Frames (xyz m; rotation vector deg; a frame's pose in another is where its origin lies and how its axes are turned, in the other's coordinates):
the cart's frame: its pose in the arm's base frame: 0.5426 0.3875 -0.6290 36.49 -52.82 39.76
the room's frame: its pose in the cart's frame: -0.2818 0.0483 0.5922 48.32 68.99 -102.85
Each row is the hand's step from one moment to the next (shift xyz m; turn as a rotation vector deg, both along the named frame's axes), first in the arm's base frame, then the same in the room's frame.
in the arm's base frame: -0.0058 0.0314 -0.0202 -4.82 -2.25 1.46
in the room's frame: 0.0259 -0.0029 -0.0273 -4.01 -3.70 -0.77
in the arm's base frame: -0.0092 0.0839 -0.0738 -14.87 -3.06 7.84
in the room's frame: 0.0884 -0.0137 -0.0675 -13.77 -8.13 -6.03
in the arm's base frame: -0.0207 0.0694 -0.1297 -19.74 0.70 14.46
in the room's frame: 0.1252 -0.0580 -0.0550 -19.94 -6.76 -12.49
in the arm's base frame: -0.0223 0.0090 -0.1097 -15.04 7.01 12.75
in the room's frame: 0.0859 -0.0720 -0.0069 -14.29 -1.70 -15.19
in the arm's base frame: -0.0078 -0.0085 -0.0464 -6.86 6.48 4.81
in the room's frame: 0.0325 -0.0340 0.0083 -4.48 -0.03 -9.60
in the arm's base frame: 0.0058 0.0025 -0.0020 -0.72 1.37 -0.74
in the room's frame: 0.0050 0.0042 0.0011 0.82 -0.40 -1.45
